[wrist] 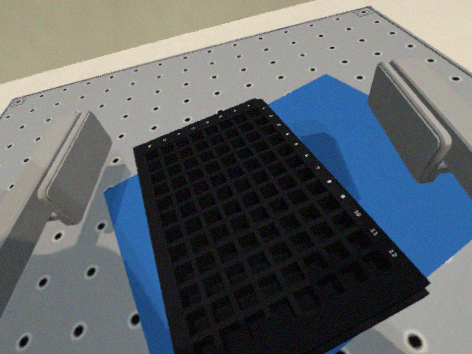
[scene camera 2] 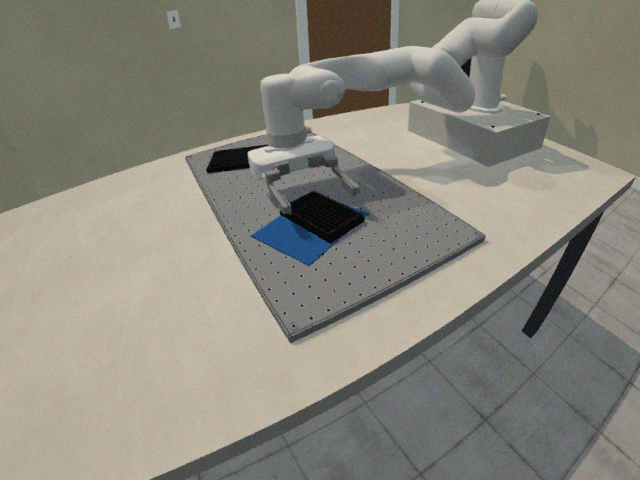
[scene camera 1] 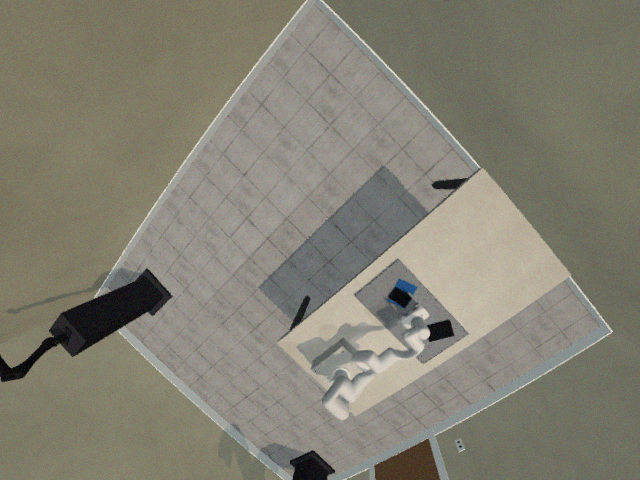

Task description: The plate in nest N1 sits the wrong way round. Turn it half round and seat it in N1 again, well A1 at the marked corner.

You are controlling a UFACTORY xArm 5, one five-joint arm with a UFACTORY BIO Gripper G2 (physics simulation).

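The black plate (scene camera 1: 399,297) (scene camera 2: 325,214) (wrist: 250,200) lies face up and askew on the blue mat (scene camera 1: 406,285) (scene camera 2: 297,242) (wrist: 400,210), partly past its edge. In the wrist view its column numbers run along the right side, 12 at the near end; the row letters at the far end are too small to read. My gripper (scene camera 2: 319,199) (wrist: 245,150) is open above the plate, one finger off each long side, touching neither. A flat black rectangle (scene camera 1: 440,330) (scene camera 2: 227,159), apparently nest N1, sits at the board's other end, partly hidden by the gripper in scene camera 2. Its marked corner cannot be made out.
The mat and the black rectangle are on a grey perforated board (scene camera 1: 374,289) (scene camera 2: 403,248), which lies on the beige table (scene camera 1: 485,237) (scene camera 2: 129,310). The arm's grey base block (scene camera 2: 475,134) stands behind the board at the right in scene camera 2.
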